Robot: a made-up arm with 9 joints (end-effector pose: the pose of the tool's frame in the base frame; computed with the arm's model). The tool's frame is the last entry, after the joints.
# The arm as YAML. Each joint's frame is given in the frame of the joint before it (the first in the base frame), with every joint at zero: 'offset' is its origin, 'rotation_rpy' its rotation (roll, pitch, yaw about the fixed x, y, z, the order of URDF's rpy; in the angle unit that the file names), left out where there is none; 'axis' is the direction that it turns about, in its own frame. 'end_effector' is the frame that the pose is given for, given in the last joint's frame.
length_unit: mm
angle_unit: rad
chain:
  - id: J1
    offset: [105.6, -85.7, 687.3]
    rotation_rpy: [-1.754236, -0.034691, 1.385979]
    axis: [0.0, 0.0, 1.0]
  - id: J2
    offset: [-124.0, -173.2, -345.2]
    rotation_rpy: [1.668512, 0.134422, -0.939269]
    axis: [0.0, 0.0, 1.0]
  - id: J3
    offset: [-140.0, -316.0, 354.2]
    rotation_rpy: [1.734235, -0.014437, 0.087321]
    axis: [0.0, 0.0, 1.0]
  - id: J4
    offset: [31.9, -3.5, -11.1]
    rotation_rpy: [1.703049, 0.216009, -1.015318]
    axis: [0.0, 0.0, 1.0]
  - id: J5
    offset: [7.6, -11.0, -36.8]
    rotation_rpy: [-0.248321, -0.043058, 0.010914]
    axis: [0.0, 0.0, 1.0]
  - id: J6
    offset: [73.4, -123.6, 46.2]
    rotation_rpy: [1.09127, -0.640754, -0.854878]
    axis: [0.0, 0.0, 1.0]
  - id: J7
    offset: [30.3, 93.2, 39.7]
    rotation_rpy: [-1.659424, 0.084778, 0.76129]
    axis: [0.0, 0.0, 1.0]
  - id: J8
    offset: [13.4, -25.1, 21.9]
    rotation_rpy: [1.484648, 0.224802, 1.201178]
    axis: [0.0, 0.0, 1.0]
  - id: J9
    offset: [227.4, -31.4, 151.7]
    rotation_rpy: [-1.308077, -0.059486, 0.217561]
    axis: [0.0, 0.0, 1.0]
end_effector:
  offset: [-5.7, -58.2, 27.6]
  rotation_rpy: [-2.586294, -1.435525, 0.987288]
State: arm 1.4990 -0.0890 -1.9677 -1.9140 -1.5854 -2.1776 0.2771 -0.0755 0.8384
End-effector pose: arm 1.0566 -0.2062 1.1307 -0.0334 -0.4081 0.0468 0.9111
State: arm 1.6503 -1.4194 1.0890 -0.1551 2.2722 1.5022 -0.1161 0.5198 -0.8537
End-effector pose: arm 0.1378 0.2023 1.2862 -0.0550 -0.2153 0.5192 0.8253
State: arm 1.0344 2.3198 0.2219 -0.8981 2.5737 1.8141 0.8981 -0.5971 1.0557
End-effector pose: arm 0.3662 0.5329 1.2795 0.1826 -0.6666 0.7029 0.1681
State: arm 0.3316 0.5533 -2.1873 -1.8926 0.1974 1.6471 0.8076 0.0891 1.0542
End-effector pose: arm 0.4553 -0.4755 1.0279 0.1109 0.3512 0.3432 0.8640
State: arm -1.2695 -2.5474 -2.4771 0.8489 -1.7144 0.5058 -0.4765 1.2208 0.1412
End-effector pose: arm -0.0650 -0.6970 0.1381 0.0287 0.0884 0.7878 0.6089
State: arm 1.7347 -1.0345 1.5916 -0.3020 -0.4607 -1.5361 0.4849 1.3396 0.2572
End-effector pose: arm 0.3883 0.3504 0.9104 0.1407 0.4208 -0.6953 0.5654
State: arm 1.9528 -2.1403 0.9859 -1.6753 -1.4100 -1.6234 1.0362 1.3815 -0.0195
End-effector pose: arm -0.1904 0.2413 0.8705 -0.4231 0.5177 -0.6770 0.3077
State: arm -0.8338 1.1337 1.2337 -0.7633 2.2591 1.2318 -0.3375 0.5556 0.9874
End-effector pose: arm 0.8591 -0.6767 0.8823 0.6591 -0.0810 -0.6835 0.3031
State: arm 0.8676 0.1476 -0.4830 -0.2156 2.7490 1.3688 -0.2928 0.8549 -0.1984
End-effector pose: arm 0.4063 -0.2773 1.4039 0.0792 0.6252 0.5420 0.5560
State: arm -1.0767 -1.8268 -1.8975 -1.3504 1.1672 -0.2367 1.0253 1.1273 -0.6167
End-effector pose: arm -0.0962 -0.5421 0.3549 -0.4135 0.8180 0.0855 0.3906
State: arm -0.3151 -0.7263 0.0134 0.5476 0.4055 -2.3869 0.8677 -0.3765 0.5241
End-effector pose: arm 0.7286 -0.6066 0.9299 -0.7660 -0.4393 0.4137 0.2216
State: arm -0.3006 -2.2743 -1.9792 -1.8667 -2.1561 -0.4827 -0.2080 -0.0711 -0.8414
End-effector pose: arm -0.3602 -0.8320 0.7805 -0.8452 0.5093 -0.1484 0.0653
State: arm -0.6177 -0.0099 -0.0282 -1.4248 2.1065 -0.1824 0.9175 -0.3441 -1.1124
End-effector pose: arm 0.6415 -0.4188 0.8632 0.2882 0.0267 -0.0814 0.9537
